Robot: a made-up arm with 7 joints. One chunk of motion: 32 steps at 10 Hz.
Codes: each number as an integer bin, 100 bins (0 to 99) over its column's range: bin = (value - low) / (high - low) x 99, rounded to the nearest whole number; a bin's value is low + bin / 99 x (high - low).
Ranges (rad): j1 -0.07..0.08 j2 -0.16..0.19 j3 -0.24..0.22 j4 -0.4..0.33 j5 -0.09..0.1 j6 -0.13..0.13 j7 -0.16..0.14
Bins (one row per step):
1: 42 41 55 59 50 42 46
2: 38 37 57 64 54 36 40
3: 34 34 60 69 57 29 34
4: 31 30 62 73 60 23 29
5: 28 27 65 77 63 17 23
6: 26 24 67 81 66 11 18
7: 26 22 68 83 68 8 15
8: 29 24 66 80 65 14 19
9: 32 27 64 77 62 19 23
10: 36 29 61 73 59 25 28
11: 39 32 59 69 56 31 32
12: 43 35 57 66 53 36 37
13: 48 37 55 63 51 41 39
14: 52 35 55 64 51 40 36
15: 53 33 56 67 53 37 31
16: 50 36 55 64 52 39 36
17: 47 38 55 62 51 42 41
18: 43 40 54 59 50 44 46
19: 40 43 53 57 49 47 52
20: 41 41 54 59 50 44 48
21: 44 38 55 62 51 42 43
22: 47 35 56 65 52 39 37
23: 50 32 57 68 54 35 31
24: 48 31 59 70 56 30 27
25: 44 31 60 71 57 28 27
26: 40 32 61 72 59 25 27
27: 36 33 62 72 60 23 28
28: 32 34 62 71 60 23 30
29: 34 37 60 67 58 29 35
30: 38 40 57 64 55 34 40
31: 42 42 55 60 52 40 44
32: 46 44 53 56 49 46 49
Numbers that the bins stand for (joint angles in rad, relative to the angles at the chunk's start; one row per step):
1: -0.0064 -0.0151 0.0156 0.0351 0.0060 -0.0197 -0.0206
2: -0.0124 -0.0292 0.0248 0.0719 0.0136 -0.0355 -0.0388
3: -0.0185 -0.0398 0.0388 0.1088 0.0194 -0.0538 -0.0570
4: -0.0230 -0.0539 0.0481 0.1383 0.0252 -0.0696 -0.0721
5: -0.0276 -0.0645 0.0620 0.1678 0.0309 -0.0854 -0.0903
6: -0.0306 -0.0752 0.0713 0.1973 0.0367 -0.1011 -0.1055
7: -0.0306 -0.0822 0.0760 0.2120 0.0405 -0.1090 -0.1145
8: -0.0261 -0.0752 0.0667 0.1899 0.0347 -0.0932 -0.1024
9: -0.0215 -0.0645 0.0574 0.1678 0.0290 -0.0801 -0.0903
10: -0.0155 -0.0575 0.0434 0.1383 0.0232 -0.0643 -0.0752
11: -0.0109 -0.0469 0.0341 0.1088 0.0175 -0.0486 -0.0630
12: -0.0048 -0.0363 0.0248 0.0867 0.0117 -0.0355 -0.0479
13: 0.0027 -0.0292 0.0156 0.0645 0.0079 -0.0223 -0.0418
14: 0.0088 -0.0363 0.0156 0.0719 0.0079 -0.0249 -0.0509
15: 0.0103 -0.0433 0.0202 0.0940 0.0117 -0.0328 -0.0661
16: 0.0058 -0.0327 0.0156 0.0719 0.0098 -0.0276 -0.0509
17: 0.0012 -0.0257 0.0156 0.0572 0.0079 -0.0197 -0.0358
18: -0.0048 -0.0186 0.0109 0.0351 0.0060 -0.0144 -0.0206
19: -0.0094 -0.0080 0.0063 0.0203 0.0040 -0.0066 -0.0024
20: -0.0079 -0.0151 0.0109 0.0351 0.0060 -0.0144 -0.0145
21: -0.0033 -0.0257 0.0156 0.0572 0.0079 -0.0197 -0.0297
22: 0.0012 -0.0363 0.0202 0.0793 0.0098 -0.0276 -0.0479
23: 0.0058 -0.0469 0.0248 0.1014 0.0136 -0.0381 -0.0661
24: 0.0027 -0.0504 0.0341 0.1162 0.0175 -0.0512 -0.0782
25: -0.0033 -0.0504 0.0388 0.1235 0.0194 -0.0565 -0.0782
26: -0.0094 -0.0469 0.0434 0.1309 0.0232 -0.0643 -0.0782
27: -0.0155 -0.0433 0.0481 0.1309 0.0252 -0.0696 -0.0752
28: -0.0215 -0.0398 0.0481 0.1235 0.0252 -0.0696 -0.0691
29: -0.0185 -0.0292 0.0388 0.0940 0.0213 -0.0538 -0.0539
30: -0.0124 -0.0186 0.0248 0.0719 0.0156 -0.0407 -0.0388
31: -0.0064 -0.0115 0.0156 0.0424 0.0098 -0.0249 -0.0267
32: -0.0003 -0.0044 0.0063 0.0129 0.0040 -0.0092 -0.0115

